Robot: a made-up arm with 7 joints.
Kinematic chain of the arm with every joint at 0, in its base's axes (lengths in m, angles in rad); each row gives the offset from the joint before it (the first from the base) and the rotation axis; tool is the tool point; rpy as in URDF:
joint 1: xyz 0.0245 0.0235 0.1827 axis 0 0.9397 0.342
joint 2: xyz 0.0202 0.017 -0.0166 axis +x
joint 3: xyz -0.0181 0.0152 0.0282 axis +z
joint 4: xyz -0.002 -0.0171 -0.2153 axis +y
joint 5: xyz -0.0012 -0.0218 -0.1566 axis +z
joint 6: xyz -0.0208 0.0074 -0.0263 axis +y
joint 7: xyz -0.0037 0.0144 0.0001 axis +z
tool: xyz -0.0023 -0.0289 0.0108 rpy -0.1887 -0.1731 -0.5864
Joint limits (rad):
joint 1: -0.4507..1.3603
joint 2: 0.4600..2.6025
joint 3: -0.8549..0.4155
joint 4: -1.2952..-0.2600
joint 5: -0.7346..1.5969
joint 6: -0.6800..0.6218
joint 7: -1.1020..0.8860
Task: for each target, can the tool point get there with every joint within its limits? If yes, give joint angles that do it. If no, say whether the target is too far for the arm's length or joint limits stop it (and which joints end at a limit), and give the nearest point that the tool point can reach.
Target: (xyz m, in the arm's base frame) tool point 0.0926 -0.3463 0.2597
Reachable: no: joint limits stop it (at a limit: joint 1, joint 2, joint 4, joint 5, joint 6) | nearest point 0.2118 -0.0182 -0.0518 | short by 0.468 m
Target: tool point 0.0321 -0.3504 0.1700
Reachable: no: joint limits stop it (at a limit: joint 1, joint 2, joint 3, joint 4, joint 5) | nearest point -0.2313 -0.0620 0.0377 | short by 0.412 m
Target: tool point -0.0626 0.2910 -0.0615
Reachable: yes | joints 0.5371 0.9513 0.1423 -0.5790 0.9575 0.3213 -0.2500
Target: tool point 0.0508 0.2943 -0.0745
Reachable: yes | joints 0.1170 0.9681 -0.3047 -0.5263 0.4573 0.1926 0.6448
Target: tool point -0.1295 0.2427 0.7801
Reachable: no: too far | nearest point -0.0412 0.2023 0.5047 | short by 0.292 m
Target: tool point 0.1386 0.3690 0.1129
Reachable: yes | joints 0.1579 1.6153 0.1143 -0.9289 1.0463 -0.5406 -0.7250
